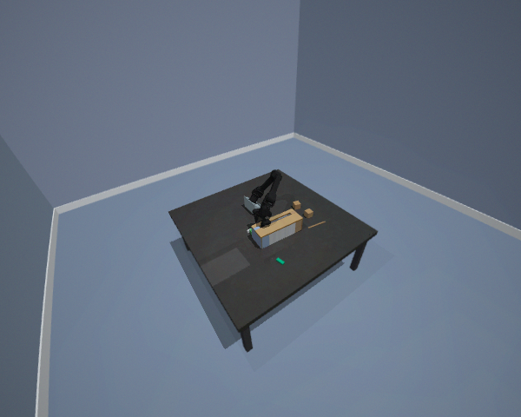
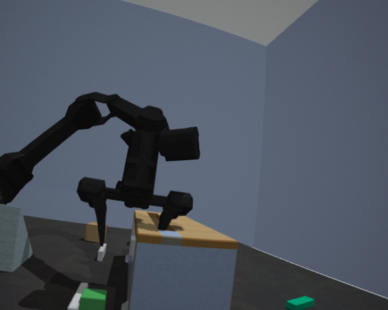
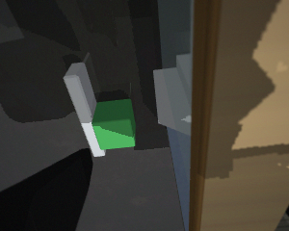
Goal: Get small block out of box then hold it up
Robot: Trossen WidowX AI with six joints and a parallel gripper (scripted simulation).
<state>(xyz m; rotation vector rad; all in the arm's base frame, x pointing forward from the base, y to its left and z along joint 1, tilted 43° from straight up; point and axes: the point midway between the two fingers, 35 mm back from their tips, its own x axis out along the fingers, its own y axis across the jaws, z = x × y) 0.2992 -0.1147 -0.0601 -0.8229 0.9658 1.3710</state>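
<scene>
Now: the green block 3 cm behind my gripper tip, 3 cm to the right of it and 7 cm below it. The rest, counted from my gripper tip: thin stick: 21 cm ahead, 44 cm to the left, 9 cm below; then box: 5 cm ahead, 12 cm to the left, 3 cm below.
</scene>
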